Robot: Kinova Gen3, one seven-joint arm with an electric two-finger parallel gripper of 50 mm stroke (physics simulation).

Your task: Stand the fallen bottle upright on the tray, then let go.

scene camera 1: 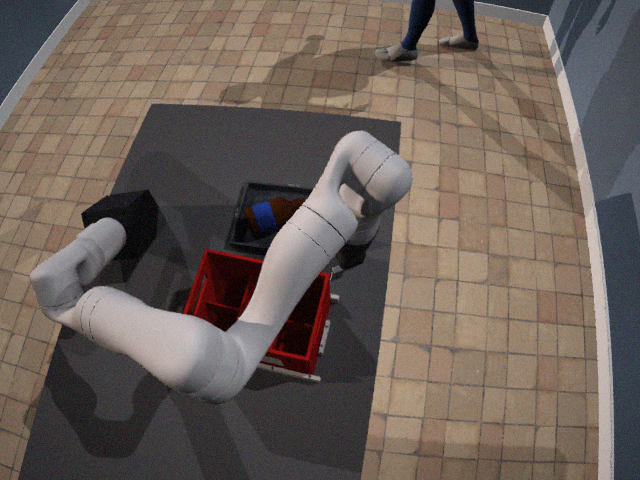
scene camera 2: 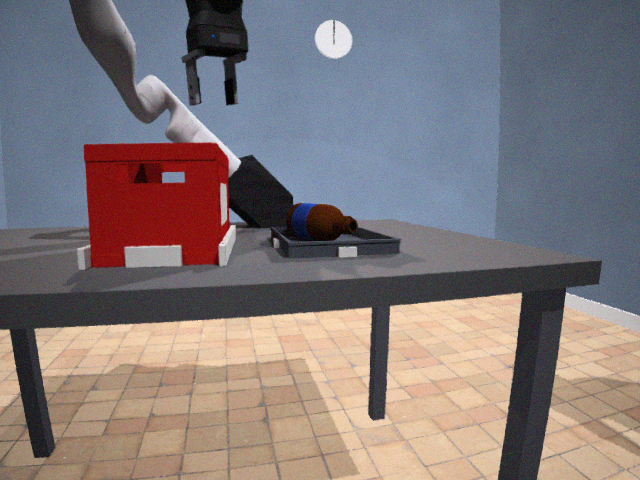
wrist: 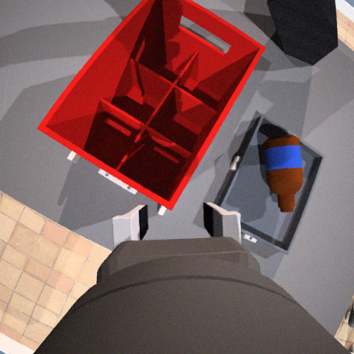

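Seen in the pictures: gripper, fingertip midpoint: (scene camera 1: 329,263) (scene camera 2: 214,104); arm's base, origin of the base link: (scene camera 1: 109,235) (scene camera 2: 229,172).
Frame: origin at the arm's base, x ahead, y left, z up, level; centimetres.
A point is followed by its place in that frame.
A brown bottle with a blue label (scene camera 1: 264,216) @[x 37.0, y 8.7, z -8.1 cm] (scene camera 2: 320,222) @[x 43.1, y 9.4, z -10.9 cm] (wrist: 283,167) lies on its side in the dark shallow tray (scene camera 1: 238,217) @[x 29.3, y 11.5, z -13.0 cm] (scene camera 2: 372,248) @[x 54.7, y 13.8, z -14.4 cm] (wrist: 305,210). In the wrist view its neck points down the frame, and in scene camera 2 it points right. In scene camera 1 the arm hides part of the bottle and tray. My gripper (scene camera 2: 212,98) @[x 52.9, y -11.2, z 7.4 cm] (wrist: 175,215) is open and empty. It hangs well above the table, higher than the red crate's rim, and the bottle lies to its right in the wrist view.
A red crate with compartments (scene camera 1: 320,322) @[x 50.7, y -19.5, z -3.9 cm] (scene camera 2: 155,217) @[x 50.7, y -19.6, z -8.5 cm] (wrist: 218,131) stands beside the tray, with white pieces around its base. The arm's black base block (scene camera 1: 139,217) @[x 5.9, y 6.5, z -2.9 cm] (scene camera 2: 261,191) @[x 5.7, y 7.7, z -5.3 cm] (wrist: 307,30) stands behind the tray in scene camera 2. A person's legs (scene camera 1: 419,23) show beyond the table.
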